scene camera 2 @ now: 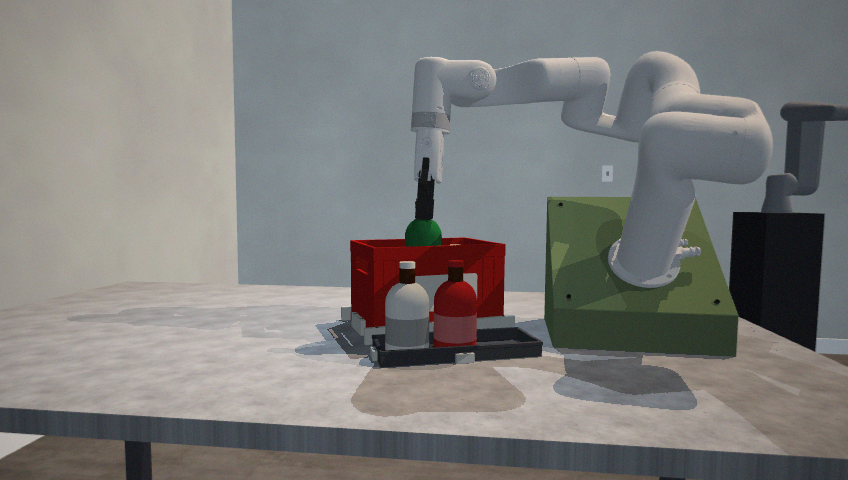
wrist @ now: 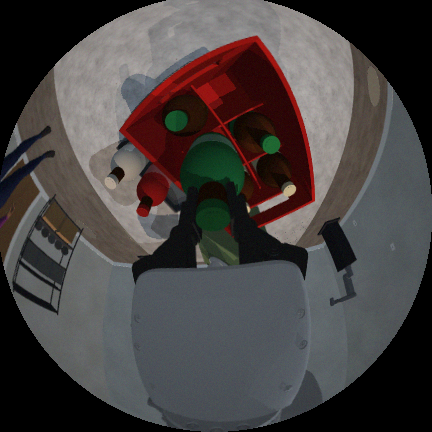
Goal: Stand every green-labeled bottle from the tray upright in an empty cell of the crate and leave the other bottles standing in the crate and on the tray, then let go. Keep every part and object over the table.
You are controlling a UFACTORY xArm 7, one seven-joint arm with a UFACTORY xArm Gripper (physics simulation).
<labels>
red bottle: scene camera 2 455,302; wrist 152,188
white bottle: scene camera 2 407,303; wrist 127,162
green bottle: scene camera 2 419,232; wrist 211,160
</labels>
